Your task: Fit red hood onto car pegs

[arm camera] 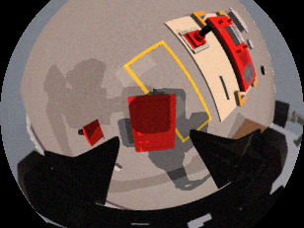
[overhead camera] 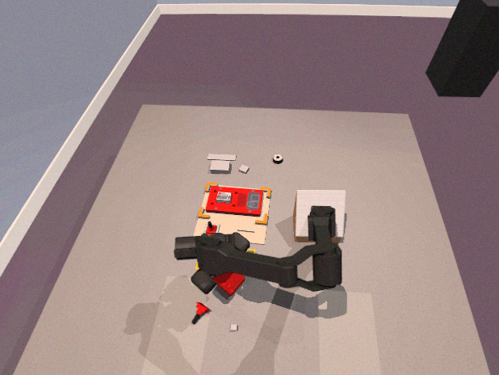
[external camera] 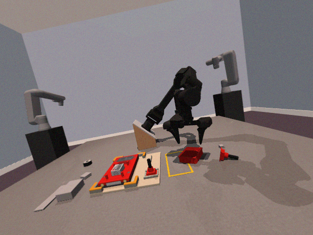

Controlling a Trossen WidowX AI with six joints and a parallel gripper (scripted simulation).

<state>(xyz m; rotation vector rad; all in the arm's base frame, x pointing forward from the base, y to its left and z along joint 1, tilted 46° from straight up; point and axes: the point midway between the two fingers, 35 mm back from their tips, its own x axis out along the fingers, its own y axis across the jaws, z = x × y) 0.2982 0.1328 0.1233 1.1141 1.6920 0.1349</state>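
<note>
The hood is 40 mm below my gripper tip. Round my gripper tip: grey engine block: 290 mm to the right, 30 mm below, 30 mm ahead.
</note>
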